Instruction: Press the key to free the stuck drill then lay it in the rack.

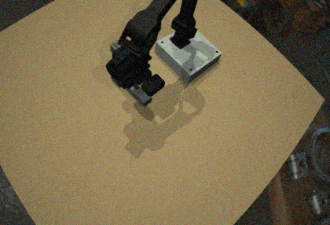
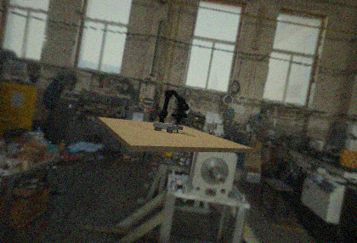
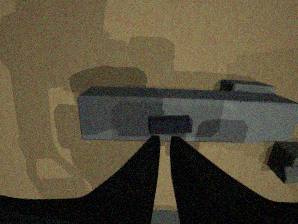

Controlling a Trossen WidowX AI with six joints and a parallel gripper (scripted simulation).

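My gripper tip is now 50 mm above the dark key piece. Also, from my gripper tip: block (30 mm to the right, 60 mm below).
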